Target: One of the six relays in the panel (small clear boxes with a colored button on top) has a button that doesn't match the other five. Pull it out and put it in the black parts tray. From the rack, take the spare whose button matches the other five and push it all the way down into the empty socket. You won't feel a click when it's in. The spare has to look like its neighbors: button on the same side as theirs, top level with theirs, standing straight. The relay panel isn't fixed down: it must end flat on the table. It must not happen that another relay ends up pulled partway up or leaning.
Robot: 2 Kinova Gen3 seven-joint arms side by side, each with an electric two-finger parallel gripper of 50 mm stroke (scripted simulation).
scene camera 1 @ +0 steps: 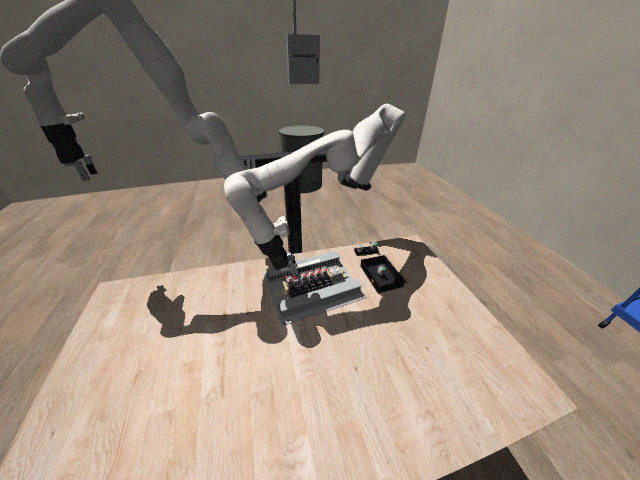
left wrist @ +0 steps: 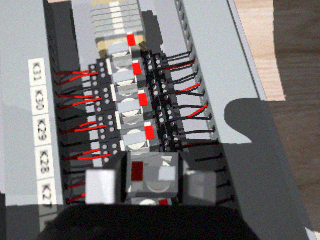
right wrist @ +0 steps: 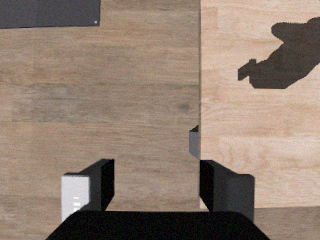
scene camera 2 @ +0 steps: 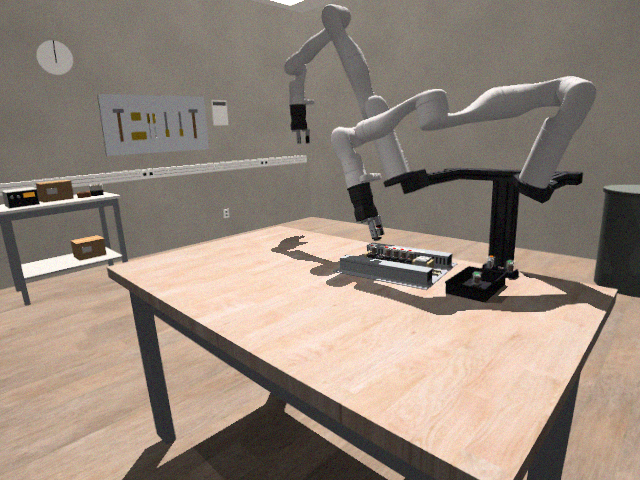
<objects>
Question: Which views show the black parts tray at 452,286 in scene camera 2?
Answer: Scene camera 1 and scene camera 2 only.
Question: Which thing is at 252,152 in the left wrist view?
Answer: A relay panel.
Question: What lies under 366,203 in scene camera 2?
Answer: My left gripper.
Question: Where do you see a relay panel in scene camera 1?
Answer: At 313,298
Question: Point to a relay panel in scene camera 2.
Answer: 429,266
</objects>
